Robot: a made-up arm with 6 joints. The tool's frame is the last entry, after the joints.
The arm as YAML. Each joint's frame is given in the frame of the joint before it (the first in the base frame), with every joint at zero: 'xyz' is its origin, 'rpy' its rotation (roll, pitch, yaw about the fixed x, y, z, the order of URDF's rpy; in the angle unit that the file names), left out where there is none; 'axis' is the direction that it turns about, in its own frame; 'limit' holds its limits. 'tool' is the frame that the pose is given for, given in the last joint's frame.
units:
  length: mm
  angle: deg
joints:
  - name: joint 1
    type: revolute
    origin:
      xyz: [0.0, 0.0, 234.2]
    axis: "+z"
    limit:
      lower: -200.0
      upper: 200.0
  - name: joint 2
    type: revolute
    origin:
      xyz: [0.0, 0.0, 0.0]
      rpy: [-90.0, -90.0, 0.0]
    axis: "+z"
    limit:
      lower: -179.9
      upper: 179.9
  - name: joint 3
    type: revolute
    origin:
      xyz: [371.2, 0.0, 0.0]
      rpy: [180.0, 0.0, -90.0]
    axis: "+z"
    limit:
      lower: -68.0
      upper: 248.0
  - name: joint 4
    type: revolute
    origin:
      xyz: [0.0, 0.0, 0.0]
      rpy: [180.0, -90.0, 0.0]
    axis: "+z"
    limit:
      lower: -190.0
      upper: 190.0
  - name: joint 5
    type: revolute
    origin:
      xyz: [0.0, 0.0, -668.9]
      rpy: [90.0, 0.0, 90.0]
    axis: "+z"
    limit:
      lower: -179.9
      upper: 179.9
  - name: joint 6
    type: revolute
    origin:
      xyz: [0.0, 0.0, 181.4]
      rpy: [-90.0, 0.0, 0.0]
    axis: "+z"
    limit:
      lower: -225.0
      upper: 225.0
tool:
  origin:
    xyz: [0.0, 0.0, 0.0]
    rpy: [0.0, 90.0, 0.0]
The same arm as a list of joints. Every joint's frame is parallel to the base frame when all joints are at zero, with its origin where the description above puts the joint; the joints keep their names.
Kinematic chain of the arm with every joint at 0, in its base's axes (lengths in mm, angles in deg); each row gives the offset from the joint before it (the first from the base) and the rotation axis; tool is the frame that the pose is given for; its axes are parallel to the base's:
joint 1: xyz 0.0 0.0 234.2 axis +z
joint 2: xyz 0.0 0.0 0.0 axis +y
joint 3: xyz 0.0 0.0 371.2 axis -y
joint 4: xyz 0.0 0.0 0.0 axis -x
joint 5: xyz 668.9 0.0 0.0 axis -y
joint 6: xyz 0.0 -181.4 0.0 axis -x
tool: xyz 0.0 0.0 0.0
Joint limits (deg, base to tool): -200.00..200.00 -179.90..179.90 -68.00..248.00 -190.00..190.00 -179.90..179.90 -225.00..225.00

